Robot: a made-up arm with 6 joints.
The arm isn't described. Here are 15 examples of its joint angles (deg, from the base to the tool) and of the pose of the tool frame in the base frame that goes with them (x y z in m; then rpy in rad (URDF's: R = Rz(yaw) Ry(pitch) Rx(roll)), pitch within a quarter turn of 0, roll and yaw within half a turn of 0).
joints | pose
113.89 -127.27 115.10 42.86 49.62 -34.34 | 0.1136 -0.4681 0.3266 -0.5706 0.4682 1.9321
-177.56 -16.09 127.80 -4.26 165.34 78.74 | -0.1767 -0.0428 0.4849 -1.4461 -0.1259 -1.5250
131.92 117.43 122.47 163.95 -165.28 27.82 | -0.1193 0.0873 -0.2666 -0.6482 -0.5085 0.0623
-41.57 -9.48 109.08 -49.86 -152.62 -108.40 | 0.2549 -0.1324 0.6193 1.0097 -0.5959 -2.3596
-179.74 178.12 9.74 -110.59 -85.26 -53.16 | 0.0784 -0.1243 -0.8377 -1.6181 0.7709 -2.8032
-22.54 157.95 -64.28 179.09 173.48 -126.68 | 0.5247 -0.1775 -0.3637 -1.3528 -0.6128 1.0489
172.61 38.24 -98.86 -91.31 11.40 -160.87 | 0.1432 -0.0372 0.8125 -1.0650 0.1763 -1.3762
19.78 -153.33 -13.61 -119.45 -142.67 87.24 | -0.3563 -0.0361 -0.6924 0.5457 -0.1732 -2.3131
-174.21 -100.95 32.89 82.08 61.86 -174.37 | 0.9759 -0.0208 0.2302 1.2562 -0.3662 0.6390
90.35 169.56 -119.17 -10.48 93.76 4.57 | -0.0230 0.4950 -0.1700 -3.0256 0.6383 -1.6773
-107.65 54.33 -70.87 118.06 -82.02 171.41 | -0.1452 -0.3074 0.8965 0.3905 1.2794 -2.6078
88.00 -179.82 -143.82 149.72 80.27 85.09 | -0.0764 0.2123 0.0318 0.8506 -0.2396 -0.5336
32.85 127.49 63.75 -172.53 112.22 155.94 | 0.3394 0.2497 -0.6069 -1.1448 1.0876 -0.7383
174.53 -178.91 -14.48 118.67 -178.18 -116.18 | -0.0738 -0.0275 -0.7356 -0.2204 0.1200 -1.0628
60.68 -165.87 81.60 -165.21 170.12 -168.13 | -0.2658 -0.4062 -0.3540 -2.9280 1.2979 -1.9064
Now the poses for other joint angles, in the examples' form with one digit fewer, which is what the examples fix.
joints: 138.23 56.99 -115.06 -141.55 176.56 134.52
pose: -0.124 0.066 0.605 -2.176 0.067 0.750
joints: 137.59 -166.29 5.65 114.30 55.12 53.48
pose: 0.120 -0.255 -0.860 -2.293 -0.172 2.381
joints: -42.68 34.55 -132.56 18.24 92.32 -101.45
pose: -0.069 0.154 0.594 0.168 -0.288 -2.569
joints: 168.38 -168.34 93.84 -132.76 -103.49 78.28
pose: 0.470 -0.203 -0.205 -0.426 -0.889 1.384
